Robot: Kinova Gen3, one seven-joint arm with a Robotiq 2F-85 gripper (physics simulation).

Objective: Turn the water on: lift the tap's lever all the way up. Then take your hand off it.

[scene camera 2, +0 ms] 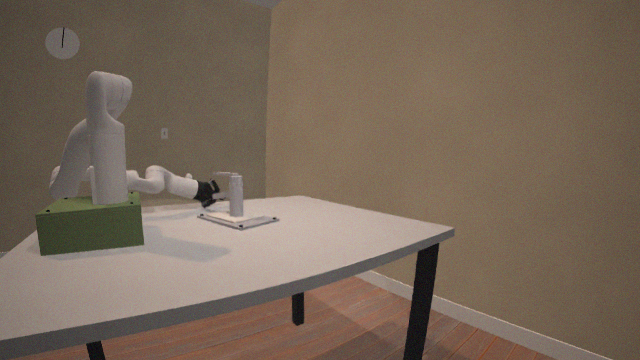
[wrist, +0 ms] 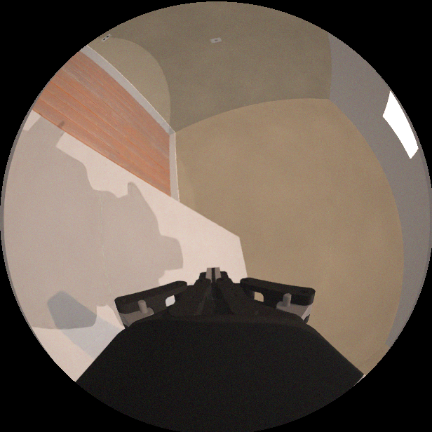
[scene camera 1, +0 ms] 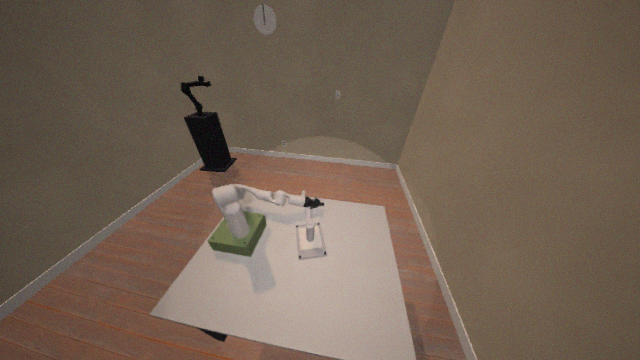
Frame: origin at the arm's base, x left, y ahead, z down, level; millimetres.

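Where they show: gripper, between the fingertips: (scene camera 1: 324,204); arm's base, origin of its link: (scene camera 2: 111,201) (scene camera 1: 241,231).
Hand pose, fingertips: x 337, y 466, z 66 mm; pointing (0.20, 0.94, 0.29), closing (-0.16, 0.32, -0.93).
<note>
Each offset is from my fingertips to the top centre of the thing. "pt": to the spot under its first point. Level surfaces: height alone.
The grey tap @[pt dx -307, dy -65, dz -55 mm] (scene camera 1: 310,234) (scene camera 2: 236,196) stands upright on its white base plate @[pt dx -378, dy -45, dz +27 mm] (scene camera 1: 312,253) (scene camera 2: 260,220). Its thin lever @[dx -227, dy -85, dz -121 mm] (scene camera 1: 308,216) (scene camera 2: 222,173) sticks out from the top of the column and looks about level in scene camera 2. The tap does not show in the wrist view. My black gripper (scene camera 1: 323,203) (scene camera 2: 220,200) (wrist: 213,275) is shut, with its fingertips together and nothing between them. In scene camera 2 it appears lower than the lever, close to the spout and left of the column. In scene camera 1 it appears beyond the lever's free end. Contact cannot be told.
The arm's green base block (scene camera 1: 235,240) (scene camera 2: 90,225) stands on the white table @[dz +35 mm] (scene camera 1: 350,300) (scene camera 2: 325,245), left of the tap. A black pedestal (scene camera 1: 209,140) with a black arm (scene camera 1: 192,95) stands near the back wall. The arm's shadow falls on the table.
</note>
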